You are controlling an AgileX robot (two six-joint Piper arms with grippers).
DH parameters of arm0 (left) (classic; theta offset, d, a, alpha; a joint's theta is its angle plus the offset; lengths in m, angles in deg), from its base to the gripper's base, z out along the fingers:
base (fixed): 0 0 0 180
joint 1: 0 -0.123 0 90
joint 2: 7.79 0 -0.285 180
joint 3: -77.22 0 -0.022 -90
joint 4: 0 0.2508 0 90
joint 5: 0 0 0.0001 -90
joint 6: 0 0.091 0 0
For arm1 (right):
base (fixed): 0 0 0 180
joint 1: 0 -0.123 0 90
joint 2: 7.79 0 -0.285 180
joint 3: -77.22 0 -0.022 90
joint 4: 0 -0.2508 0 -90
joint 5: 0 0 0.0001 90
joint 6: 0 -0.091 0 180
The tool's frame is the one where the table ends.
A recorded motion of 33 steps. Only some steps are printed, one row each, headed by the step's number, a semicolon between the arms.
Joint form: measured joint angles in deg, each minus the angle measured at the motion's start. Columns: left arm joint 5, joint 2, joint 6, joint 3, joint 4, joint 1; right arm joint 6, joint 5, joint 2, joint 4, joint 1, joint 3.
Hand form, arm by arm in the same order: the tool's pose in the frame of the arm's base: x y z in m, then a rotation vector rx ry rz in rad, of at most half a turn. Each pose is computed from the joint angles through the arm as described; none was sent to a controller.
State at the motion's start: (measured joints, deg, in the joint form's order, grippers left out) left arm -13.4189 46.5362 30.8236 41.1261 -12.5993 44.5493; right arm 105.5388 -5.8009 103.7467 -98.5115 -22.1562 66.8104
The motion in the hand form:
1: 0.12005 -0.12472 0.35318 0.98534 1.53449 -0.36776; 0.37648 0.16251 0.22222 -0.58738 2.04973 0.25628
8: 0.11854 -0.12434 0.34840 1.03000 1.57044 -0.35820; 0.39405 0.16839 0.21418 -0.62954 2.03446 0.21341
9: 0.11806 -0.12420 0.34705 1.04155 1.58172 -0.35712; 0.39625 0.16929 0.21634 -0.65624 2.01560 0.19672
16: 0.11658 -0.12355 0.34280 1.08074 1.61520 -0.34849; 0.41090 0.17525 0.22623 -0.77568 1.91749 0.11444
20: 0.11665 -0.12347 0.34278 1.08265 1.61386 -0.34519; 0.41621 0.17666 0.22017 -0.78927 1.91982 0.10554
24: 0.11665 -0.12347 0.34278 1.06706 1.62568 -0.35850; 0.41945 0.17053 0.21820 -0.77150 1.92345 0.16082
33: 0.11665 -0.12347 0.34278 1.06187 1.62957 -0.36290; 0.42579 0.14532 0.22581 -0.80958 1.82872 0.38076
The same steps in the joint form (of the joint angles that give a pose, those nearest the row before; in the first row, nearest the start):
1: -0.10 0.00 -0.01 0.00 0.01 0.00; 0.00 0.42 1.07 -0.13 0.00 0.50
8: -3.26 0.00 0.09 0.00 0.62 0.00; 3.07 1.18 5.10 -0.39 0.00 4.63
9: -4.17 0.00 0.11 0.00 0.69 0.00; 4.71 1.18 5.32 -0.38 0.00 5.34
16: -7.03 0.00 0.11 0.00 1.26 0.00; 12.67 1.18 7.27 -0.50 0.00 9.99
20: -7.03 0.00 0.11 0.00 1.46 0.00; 13.41 1.18 8.78 -0.47 0.09 11.07
24: -7.03 0.00 -1.04 0.00 1.46 0.00; 12.12 -2.01 9.15 -0.49 1.59 11.07
33: -7.03 0.00 -1.42 0.00 1.46 0.00; 12.55 -18.85 9.15 -0.37 8.10 11.16

